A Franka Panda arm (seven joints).
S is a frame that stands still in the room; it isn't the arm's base.
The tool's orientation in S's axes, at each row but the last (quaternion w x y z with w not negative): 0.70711, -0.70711, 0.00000, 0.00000; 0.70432, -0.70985, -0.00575, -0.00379; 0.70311, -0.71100, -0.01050, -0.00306; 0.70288, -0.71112, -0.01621, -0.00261; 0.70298, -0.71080, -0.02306, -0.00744
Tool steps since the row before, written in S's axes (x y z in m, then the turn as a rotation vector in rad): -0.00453, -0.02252, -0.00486, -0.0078, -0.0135, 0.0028; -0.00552, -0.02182, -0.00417, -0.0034, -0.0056, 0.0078; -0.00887, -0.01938, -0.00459, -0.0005, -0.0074, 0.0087; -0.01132, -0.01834, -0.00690, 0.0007, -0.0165, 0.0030; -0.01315, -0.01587, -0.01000, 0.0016, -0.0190, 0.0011
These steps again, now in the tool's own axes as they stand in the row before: -0.00453, 0.00486, -0.02252, -0.0078, -0.0028, -0.0135; -0.00564, 0.00427, -0.02177, -0.0033, -0.0078, -0.0057; -0.00916, 0.00463, -0.01923, -0.0004, -0.0086, -0.0075; -0.01185, 0.00680, -0.01804, 0.0005, -0.0028, -0.0165; -0.01392, 0.00959, -0.01546, 0.0012, -0.0008, -0.0190
